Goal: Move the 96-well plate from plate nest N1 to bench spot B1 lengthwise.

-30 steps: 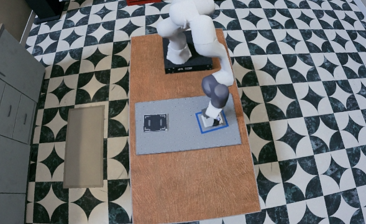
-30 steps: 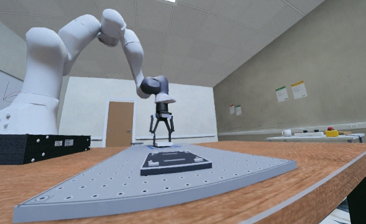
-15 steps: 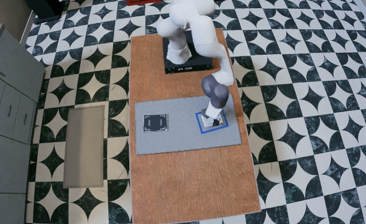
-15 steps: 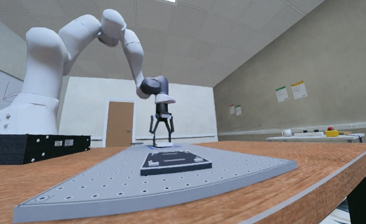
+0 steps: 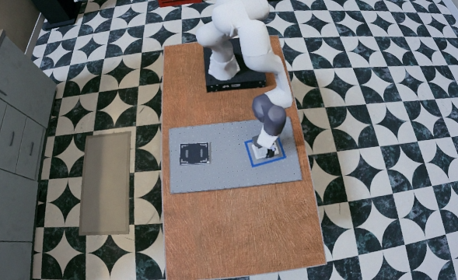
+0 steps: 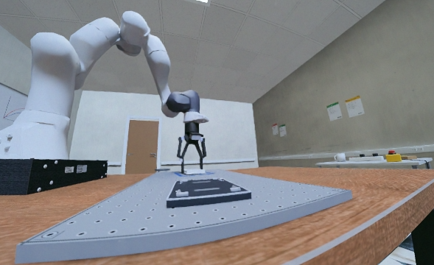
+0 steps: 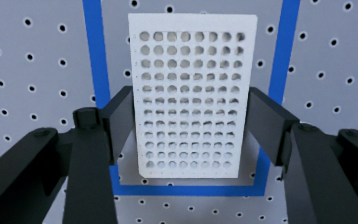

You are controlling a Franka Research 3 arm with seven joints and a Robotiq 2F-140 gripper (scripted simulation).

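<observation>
Right now the white 96-well plate is 2 cm below my hand. Round my hand: dark plate nest 39 cm to the right, 3 cm below, 1 cm behind.
</observation>
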